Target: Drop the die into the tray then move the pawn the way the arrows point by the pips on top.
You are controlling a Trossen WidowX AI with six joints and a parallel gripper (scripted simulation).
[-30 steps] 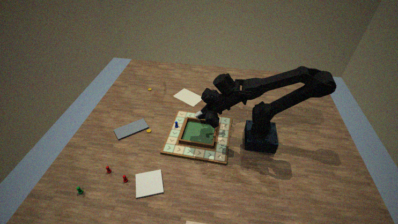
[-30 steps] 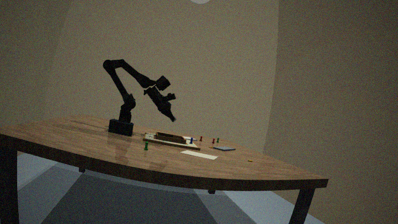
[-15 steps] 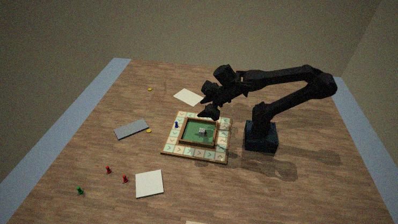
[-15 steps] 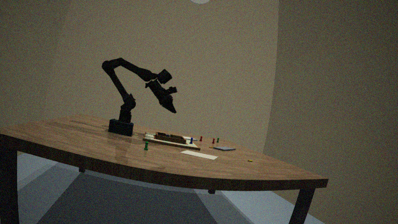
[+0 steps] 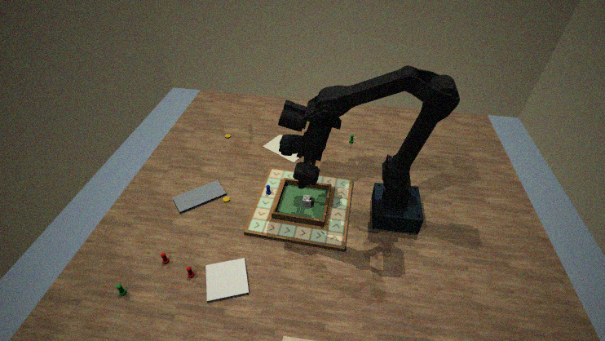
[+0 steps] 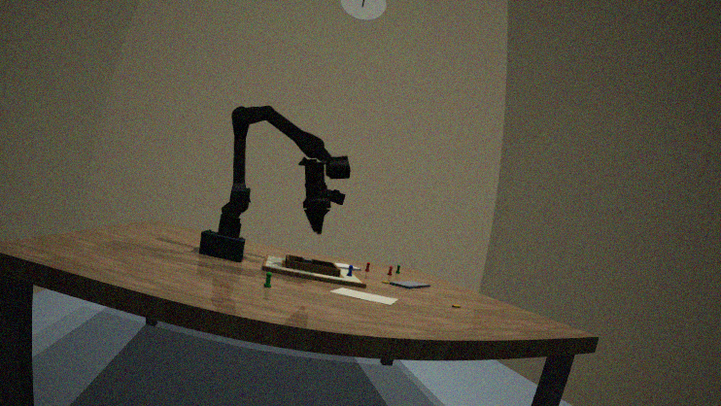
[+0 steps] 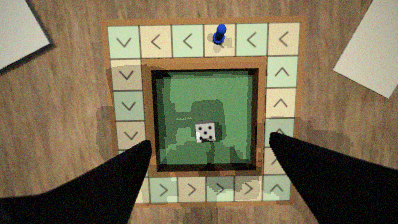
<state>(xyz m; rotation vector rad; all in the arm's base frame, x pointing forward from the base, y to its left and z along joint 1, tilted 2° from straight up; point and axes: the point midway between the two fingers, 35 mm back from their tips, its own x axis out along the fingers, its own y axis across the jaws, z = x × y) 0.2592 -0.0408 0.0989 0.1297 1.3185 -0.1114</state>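
My gripper tip is 11 cm short of the blue pawn, 9 cm above it and 4 cm to the left of it. The rest, counted from my gripper tip: grey card: 32 cm ahead, 12 cm below, 3 cm to the right; green dice tray: 11 cm below; white die: 10 cm below, 2 cm behind.
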